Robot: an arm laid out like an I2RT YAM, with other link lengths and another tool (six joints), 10 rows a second.
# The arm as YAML. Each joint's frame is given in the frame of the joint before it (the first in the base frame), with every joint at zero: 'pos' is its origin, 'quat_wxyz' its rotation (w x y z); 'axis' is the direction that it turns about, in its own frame. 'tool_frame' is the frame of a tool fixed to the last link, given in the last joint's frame.
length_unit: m
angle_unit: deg
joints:
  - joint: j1
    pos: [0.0, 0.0, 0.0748]
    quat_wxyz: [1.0, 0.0, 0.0, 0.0]
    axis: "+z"
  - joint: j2
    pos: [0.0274, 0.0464, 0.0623]
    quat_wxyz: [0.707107, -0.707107, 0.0, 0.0]
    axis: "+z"
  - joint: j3
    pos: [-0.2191, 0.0, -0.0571]
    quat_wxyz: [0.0, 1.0, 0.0, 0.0]
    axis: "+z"
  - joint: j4
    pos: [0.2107, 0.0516, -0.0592]
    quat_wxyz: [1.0, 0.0, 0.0, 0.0]
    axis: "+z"
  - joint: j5
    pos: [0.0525, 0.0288, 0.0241]
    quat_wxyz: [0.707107, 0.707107, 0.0, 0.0]
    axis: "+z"
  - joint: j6
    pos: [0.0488, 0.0, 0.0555]
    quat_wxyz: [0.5, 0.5, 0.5, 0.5]
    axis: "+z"
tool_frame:
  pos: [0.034, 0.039, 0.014]
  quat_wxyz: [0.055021, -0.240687, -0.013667, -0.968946]
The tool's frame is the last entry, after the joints.
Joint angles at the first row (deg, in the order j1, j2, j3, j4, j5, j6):
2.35 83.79 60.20 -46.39 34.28 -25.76
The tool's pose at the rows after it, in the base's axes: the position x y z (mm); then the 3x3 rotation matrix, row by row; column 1 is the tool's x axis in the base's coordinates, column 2 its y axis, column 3 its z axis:
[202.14 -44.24 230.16], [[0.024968 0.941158 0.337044], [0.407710 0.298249 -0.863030], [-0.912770 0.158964 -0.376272]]
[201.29 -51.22 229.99], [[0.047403 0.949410 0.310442], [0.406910 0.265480 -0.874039], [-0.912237 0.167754 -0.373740]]
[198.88 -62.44 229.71], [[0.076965 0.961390 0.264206], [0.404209 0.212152 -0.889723], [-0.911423 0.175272 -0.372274]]
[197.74 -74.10 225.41], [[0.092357 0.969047 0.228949], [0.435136 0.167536 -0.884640], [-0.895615 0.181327 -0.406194]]
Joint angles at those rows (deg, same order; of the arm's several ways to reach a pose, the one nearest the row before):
1.87 83.79 60.21 -45.47 35.57 -25.69
-0.12 83.79 60.21 -44.95 35.55 -25.69
-3.33 83.81 60.20 -44.49 35.48 -25.69
-6.90 84.27 60.20 -44.01 32.99 -26.19

